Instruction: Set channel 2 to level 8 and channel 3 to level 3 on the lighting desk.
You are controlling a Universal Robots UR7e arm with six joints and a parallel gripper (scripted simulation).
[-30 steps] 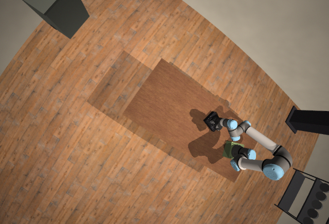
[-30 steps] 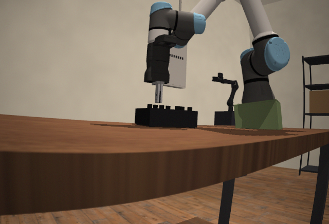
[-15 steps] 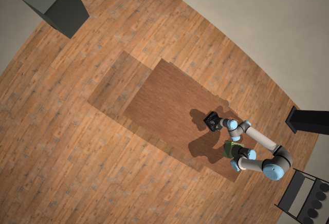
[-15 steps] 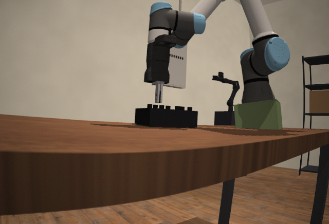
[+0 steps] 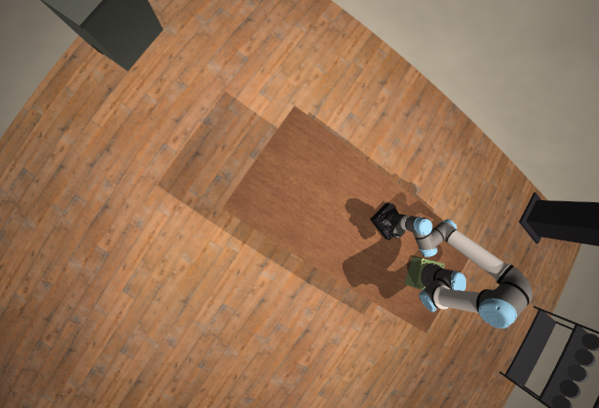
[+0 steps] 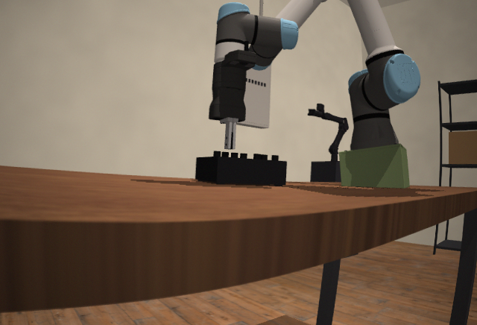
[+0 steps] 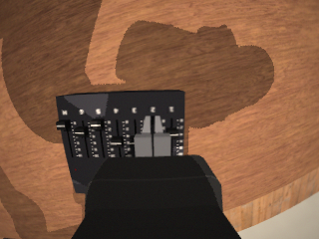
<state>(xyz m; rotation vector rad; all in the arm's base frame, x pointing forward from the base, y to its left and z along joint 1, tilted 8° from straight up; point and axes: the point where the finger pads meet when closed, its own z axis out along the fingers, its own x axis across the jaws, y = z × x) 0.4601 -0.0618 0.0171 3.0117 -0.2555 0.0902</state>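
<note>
Right now the fader cap is 30 mm below my hand, 20 mm to the right of it and 20 mm ahead of it.
</note>
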